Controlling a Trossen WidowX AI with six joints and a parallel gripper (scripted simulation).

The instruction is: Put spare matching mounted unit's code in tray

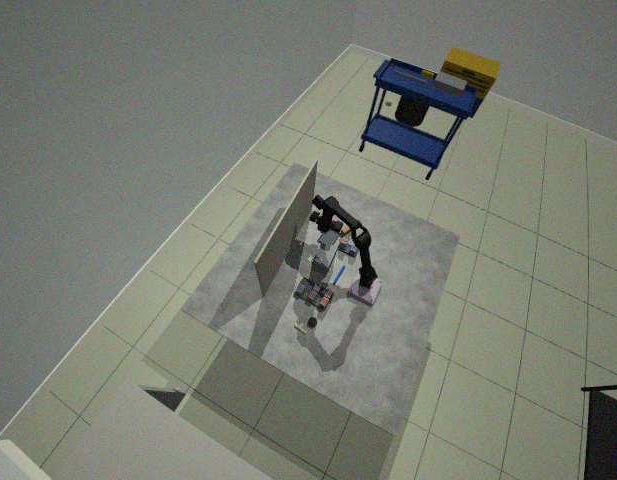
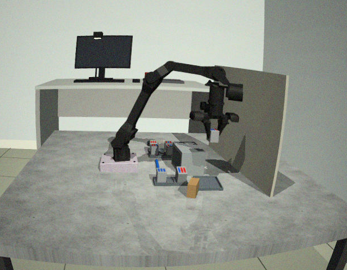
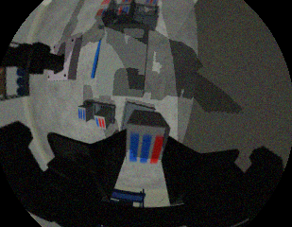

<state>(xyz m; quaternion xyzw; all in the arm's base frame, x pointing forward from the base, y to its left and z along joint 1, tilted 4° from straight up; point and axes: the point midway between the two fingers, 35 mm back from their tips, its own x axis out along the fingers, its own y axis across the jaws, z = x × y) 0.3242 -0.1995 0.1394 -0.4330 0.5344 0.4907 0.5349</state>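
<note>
Now: the dark flat tray 16 cm below my gripper tip, 5 cm to the right of it and 3 cm behind it. Also, from my gripper tip: tall beige panel: 19 cm ahead, 10 cm to the left, 6 cm above; then grey mounted unit: 13 cm to the left, 12 cm below, 4 cm behind; then grey spare block: 2 cm above.
</note>
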